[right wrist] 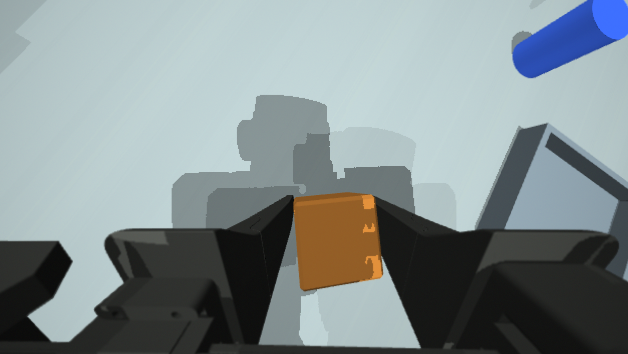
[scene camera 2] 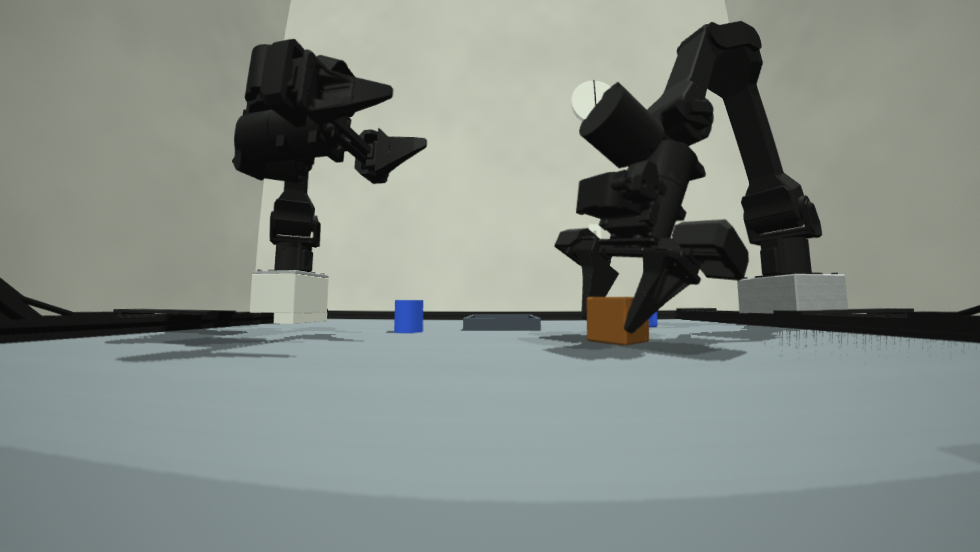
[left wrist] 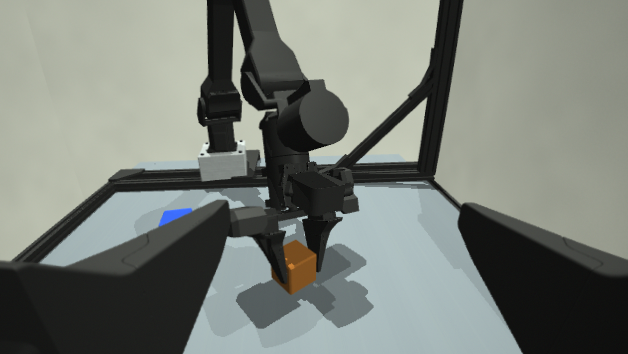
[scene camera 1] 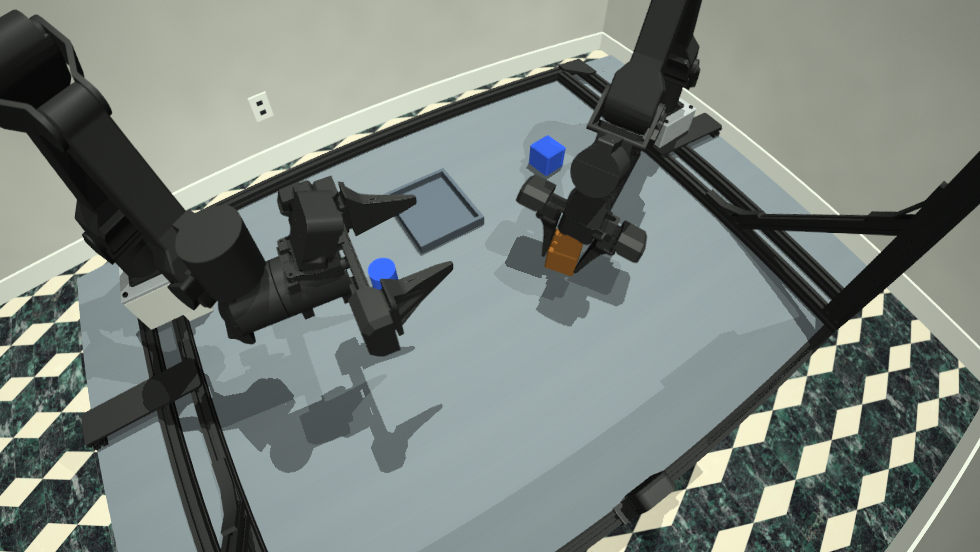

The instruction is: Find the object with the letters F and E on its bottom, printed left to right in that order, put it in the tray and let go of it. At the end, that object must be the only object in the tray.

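Seen in the pictures: left gripper, fingertip midpoint: (scene camera 2: pixel 411 120) (left wrist: pixel 345 212) (scene camera 1: pixel 433 230); right gripper, fingertip midpoint: (right wrist: pixel 329 201) (scene camera 2: pixel 605 325) (left wrist: pixel 301 277) (scene camera 1: pixel 559 263); left arm's base, link origin: (scene camera 2: pixel 292 273) (scene camera 1: pixel 148 262); right arm's base, link origin: (scene camera 2: pixel 787 277) (left wrist: pixel 222 147).
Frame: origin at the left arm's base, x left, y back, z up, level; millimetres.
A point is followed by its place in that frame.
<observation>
An orange cube (scene camera 1: pixel 563 260) {y -548, x -244, z -66 mm} (scene camera 2: pixel 606 320) {y -548, x -243, z -77 mm} (left wrist: pixel 303 272) {y -545, x -241, z -72 mm} (right wrist: pixel 335 242) {y -565, x -230, z -54 mm} rests on the table. My right gripper (scene camera 1: pixel 562 257) {y -548, x -237, z -82 mm} (scene camera 2: pixel 607 320) {y -548, x -237, z -82 mm} (left wrist: pixel 301 277) {y -548, x -237, z -82 mm} (right wrist: pixel 329 201) {y -548, x -237, z -82 mm} is shut on it, one finger on each side. My left gripper (scene camera 1: pixel 433 233) {y -353, x -259, z 132 mm} (scene camera 2: pixel 409 117) {y -353, x -259, z 132 mm} is open and empty, high above the table and pointing sideways. A blue cylinder (scene camera 1: pixel 381 268) {y -311, x -139, z -56 mm} (scene camera 2: pixel 408 316) {y -318, x -159, z -78 mm} (right wrist: pixel 560 45) {y -329, x -147, z -72 mm} stands upright on the table. A blue cube (scene camera 1: pixel 546 156) {y -641, x -56, z -56 mm} (scene camera 2: pixel 653 319) {y -676, x -55, z -87 mm} (left wrist: pixel 176 217) {y -654, x -39, z -55 mm} sits behind the right gripper. The grey tray (scene camera 1: pixel 452 237) {y -436, x -110, z -95 mm} (scene camera 2: pixel 501 322) {y -438, x -110, z -87 mm} (right wrist: pixel 511 175) {y -436, x -110, z -91 mm} is empty. The objects' bottoms are hidden.
In scene camera 1, the tray lies between the two arms, and the blue cylinder is left of its near corner, partly behind a left finger. Black frame rails (scene camera 1: pixel 411 140) {y -478, x 162, z -94 mm} run along the table's edges. A black post (left wrist: pixel 441 90) {y -878, x -536, z 112 mm} rises at the right in the left wrist view.
</observation>
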